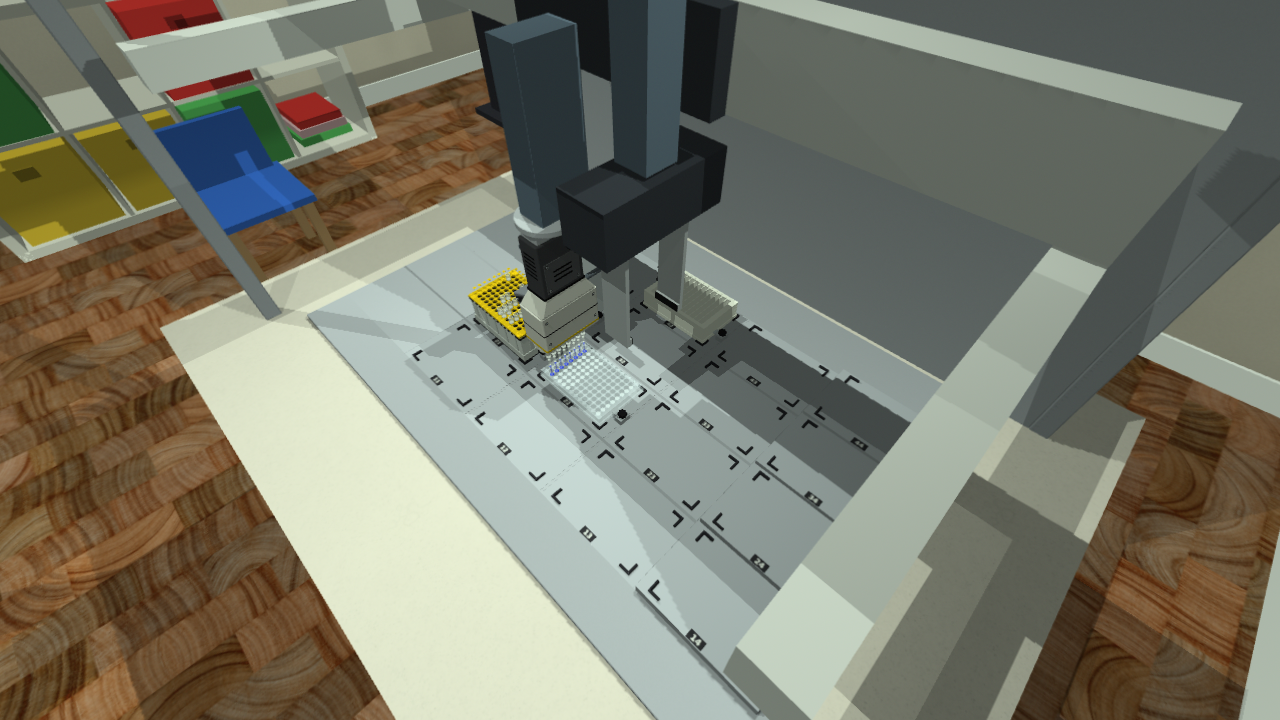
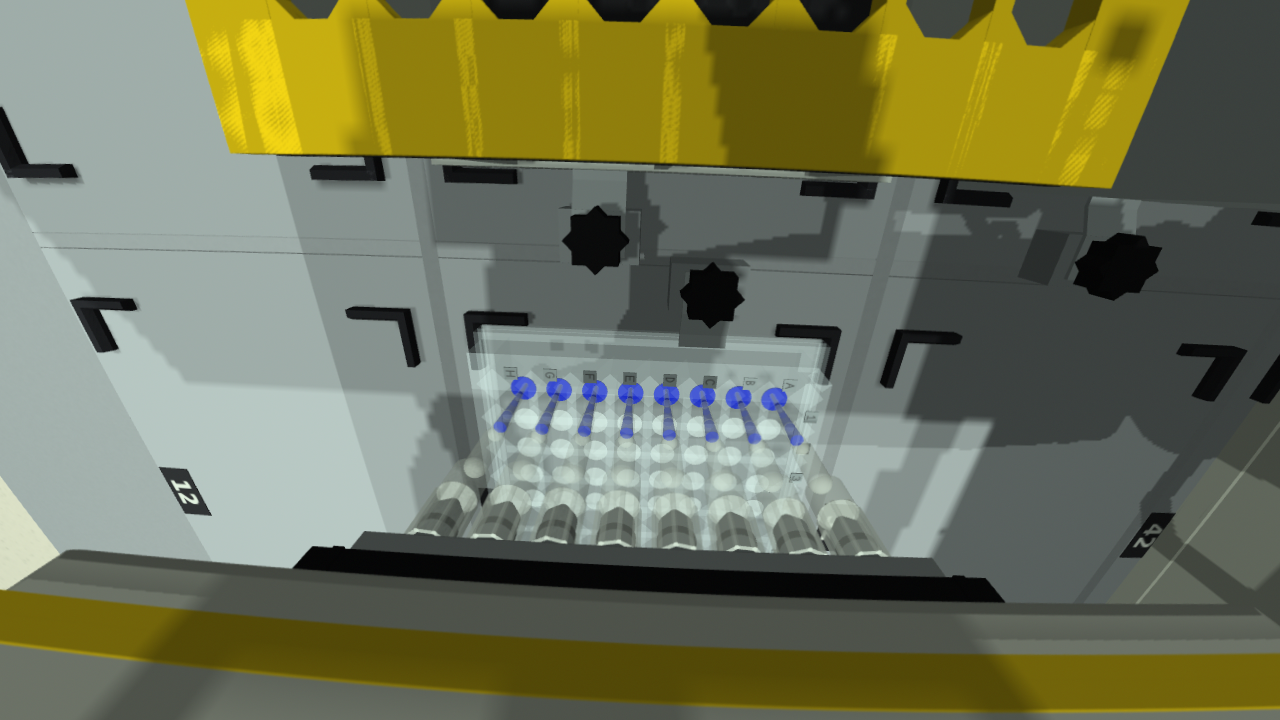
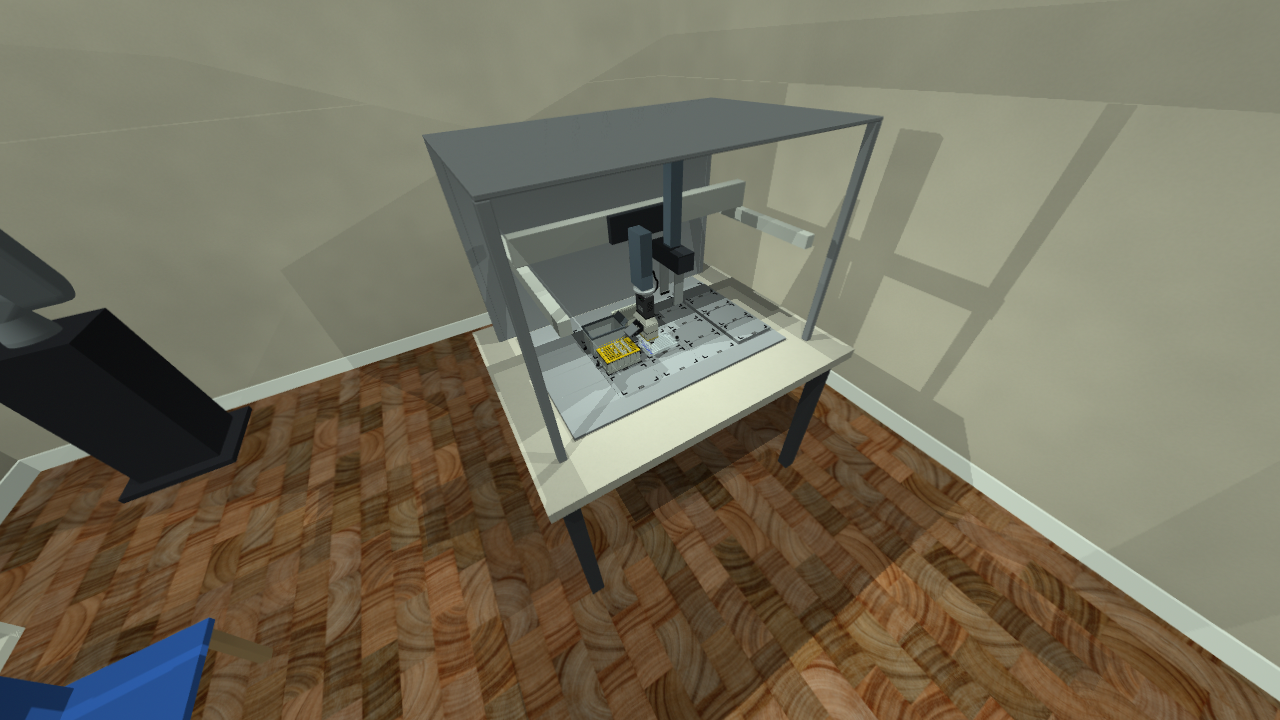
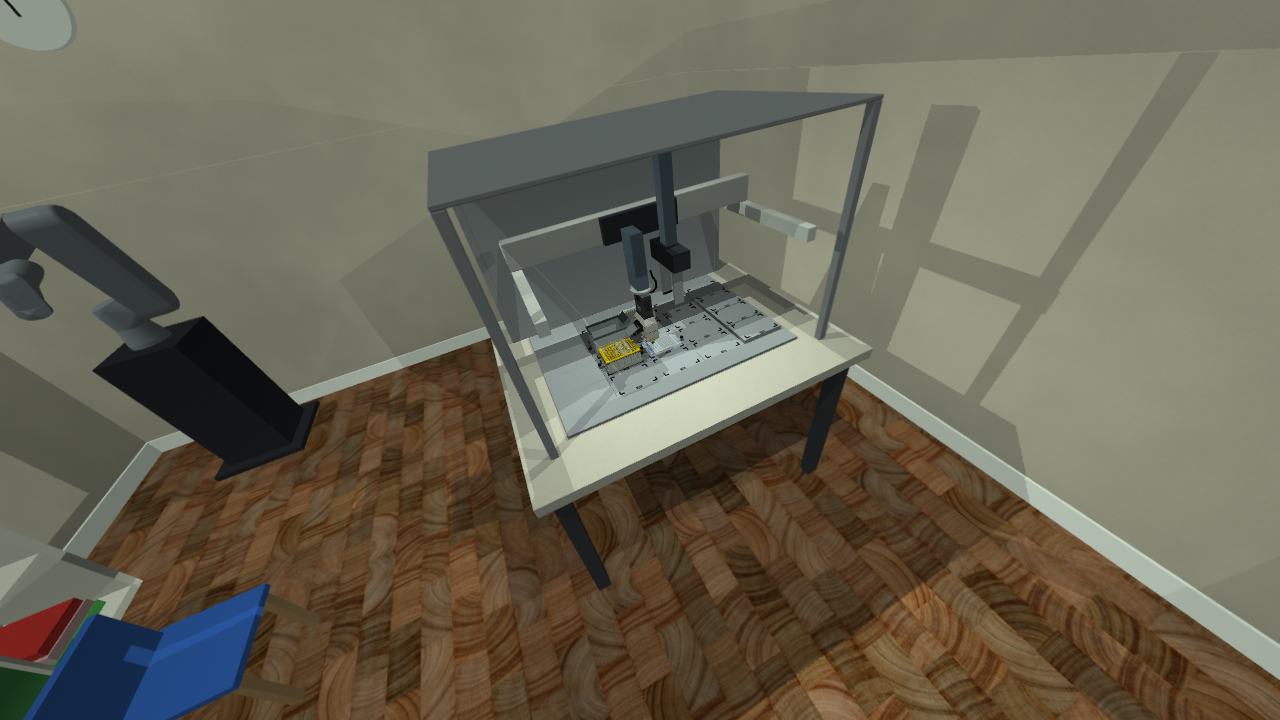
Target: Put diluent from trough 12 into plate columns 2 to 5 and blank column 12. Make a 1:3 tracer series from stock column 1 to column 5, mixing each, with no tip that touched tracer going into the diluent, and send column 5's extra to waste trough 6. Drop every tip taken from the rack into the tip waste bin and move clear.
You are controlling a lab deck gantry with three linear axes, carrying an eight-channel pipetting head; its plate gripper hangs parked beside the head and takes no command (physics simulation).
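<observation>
The pipetting head (image 1: 559,313) (image 2: 626,626) (image 3: 646,327) (image 4: 648,325) is low over the clear plate (image 1: 595,386) (image 2: 653,344) (image 3: 664,345) (image 4: 666,342). Its eight tips reach down at column 1, and their lower ends show blue. Exact tip depth cannot be told. Blue shows along column 1; columns beside it look pale. The yellow tip rack (image 1: 494,318) (image 2: 537,98) stands beside the plate. The beige trough block (image 1: 694,327) stands behind. The dark waste bin (image 3: 585,333) (image 4: 586,333) is behind the rack. My parked gripper (image 1: 644,324) hangs with fingers apart, holding nothing.
Black clamp knobs (image 1: 622,413) (image 2: 596,240) stand beside the labware. Low black corner brackets (image 1: 537,476) (image 2: 384,335) mark the deck positions. The gantry's side rail (image 1: 948,411) runs along the right. Enclosure posts (image 3: 523,331) (image 4: 492,331) stand at the table edge.
</observation>
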